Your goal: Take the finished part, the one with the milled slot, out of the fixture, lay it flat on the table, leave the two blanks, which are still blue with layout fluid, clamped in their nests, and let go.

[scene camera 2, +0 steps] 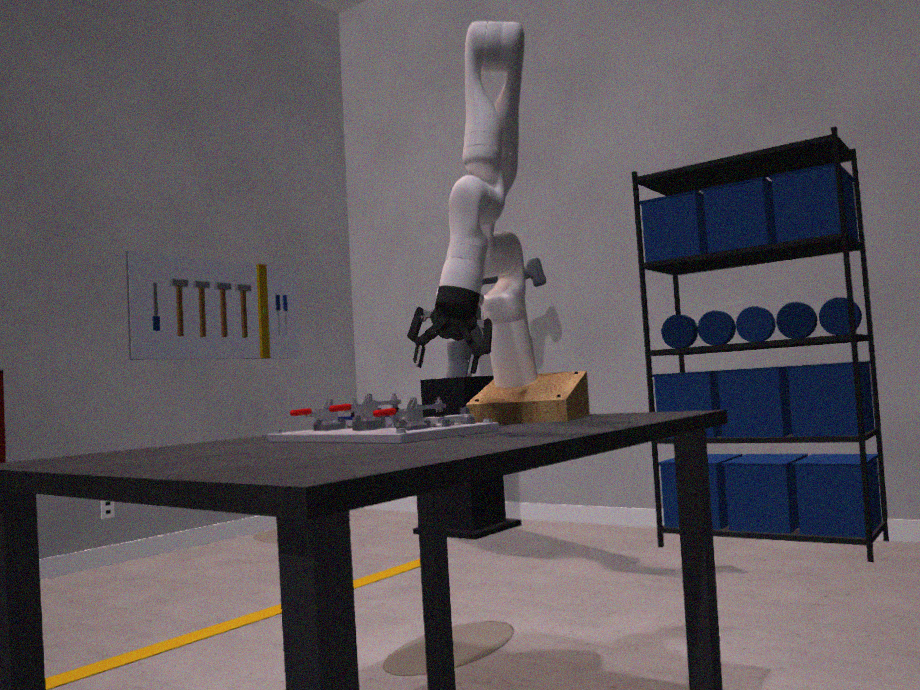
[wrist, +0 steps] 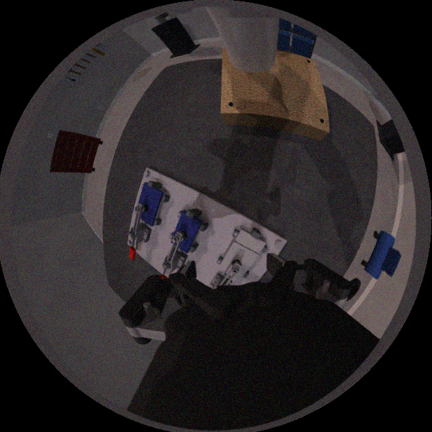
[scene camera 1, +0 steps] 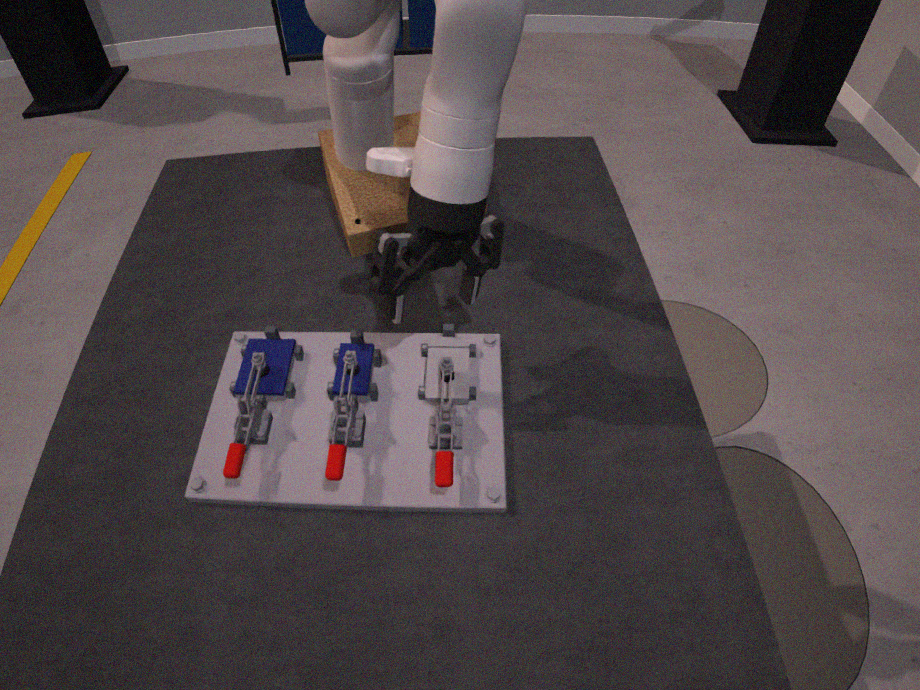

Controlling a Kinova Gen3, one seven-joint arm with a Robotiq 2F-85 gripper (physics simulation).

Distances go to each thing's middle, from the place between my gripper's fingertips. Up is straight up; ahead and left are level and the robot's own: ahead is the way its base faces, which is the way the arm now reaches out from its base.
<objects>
Right now my hand is 2 cm short of the finished part (scene camera 1: 438, 347), 2 cm to the right of it and 8 cm above it. Also, from my hand: white fixture plate (scene camera 1: 395, 469) 7 cm ahead, 10 cm to the right, 10 cm below; then red handle (scene camera 1: 444, 459) 14 cm ahead, 1 cm to the left, 6 cm below; then narrower blue blank (scene camera 1: 360, 387) 2 cm ahead, 9 cm to the right, 8 cm below.
</objects>
